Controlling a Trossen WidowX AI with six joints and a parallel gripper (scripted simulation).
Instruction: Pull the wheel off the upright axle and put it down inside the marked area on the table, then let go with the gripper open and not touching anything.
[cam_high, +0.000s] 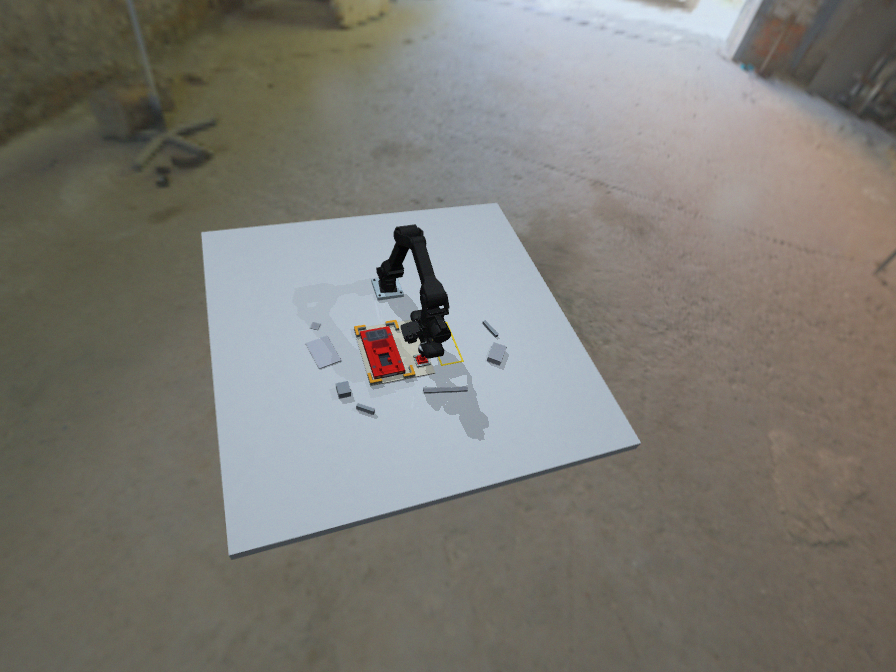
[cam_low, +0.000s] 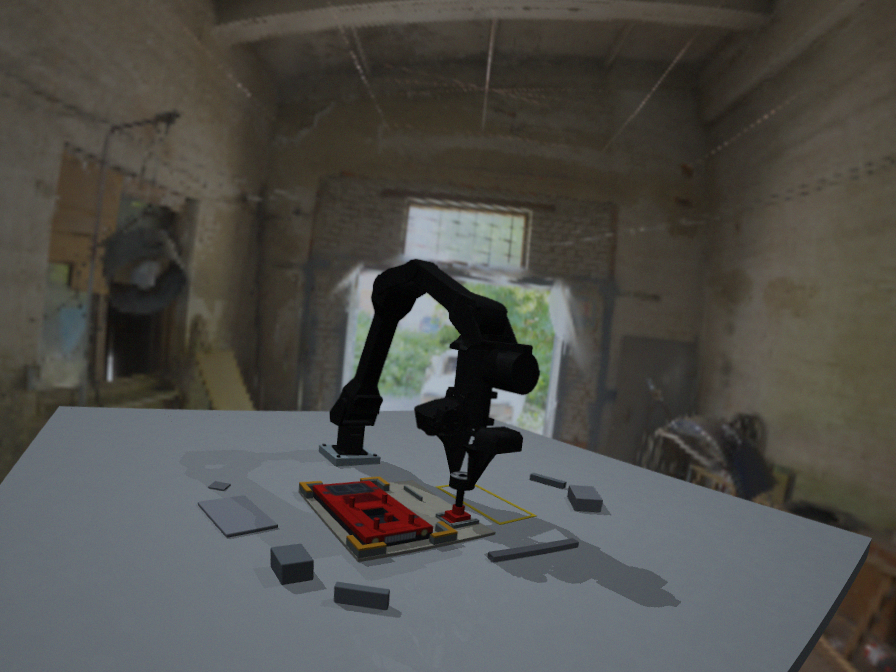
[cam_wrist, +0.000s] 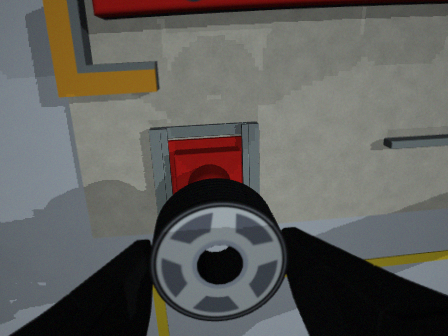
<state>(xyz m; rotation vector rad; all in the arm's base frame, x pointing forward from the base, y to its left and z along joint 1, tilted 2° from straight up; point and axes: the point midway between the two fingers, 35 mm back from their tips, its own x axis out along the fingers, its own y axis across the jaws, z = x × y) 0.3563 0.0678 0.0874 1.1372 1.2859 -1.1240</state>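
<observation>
Right now the upright axle is 40 mm below my gripper tip. Round my gripper tip: flat plate 80 mm behind, 330 mm to the right, 70 mm below; then long bar 130 mm ahead, 60 mm to the left, 70 mm below; then wheel right at my gripper tip.
</observation>
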